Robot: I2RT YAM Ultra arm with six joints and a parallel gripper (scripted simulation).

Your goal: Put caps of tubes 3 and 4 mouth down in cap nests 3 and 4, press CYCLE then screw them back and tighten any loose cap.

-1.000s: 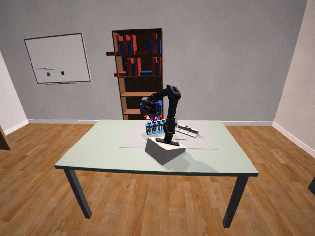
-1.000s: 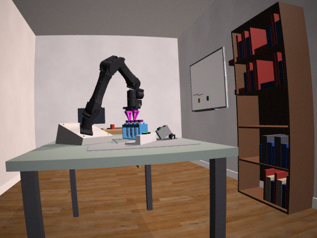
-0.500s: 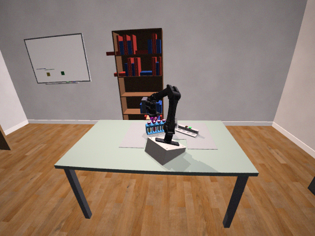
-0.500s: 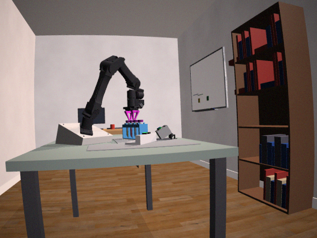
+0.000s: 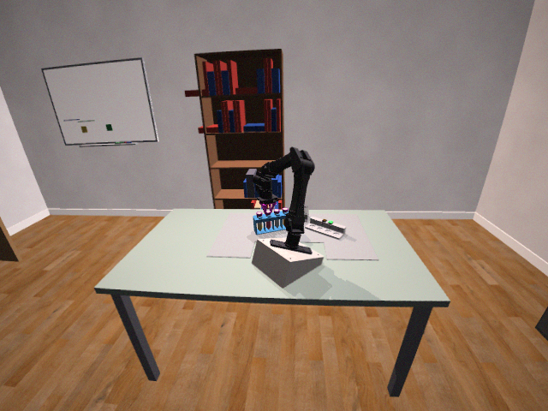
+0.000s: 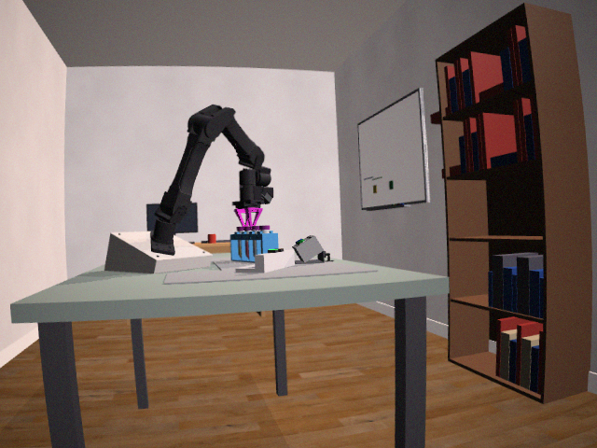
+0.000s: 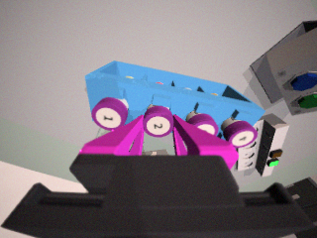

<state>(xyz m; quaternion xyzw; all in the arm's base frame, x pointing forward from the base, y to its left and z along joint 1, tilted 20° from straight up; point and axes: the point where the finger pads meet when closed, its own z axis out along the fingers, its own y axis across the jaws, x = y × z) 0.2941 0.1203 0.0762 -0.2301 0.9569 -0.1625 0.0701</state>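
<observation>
Right now my hand is 2 cm short of the purple cap and 10 cm to the left of it. The rest, counted from my hand: grey key desk: 13 cm ahead, 20 cm to the right, 6 cm below; blue cycle key: 12 cm ahead, 17 cm to the right, 5 cm below; green ready key: 10 cm ahead, 21 cm to the right, 5 cm below.
</observation>
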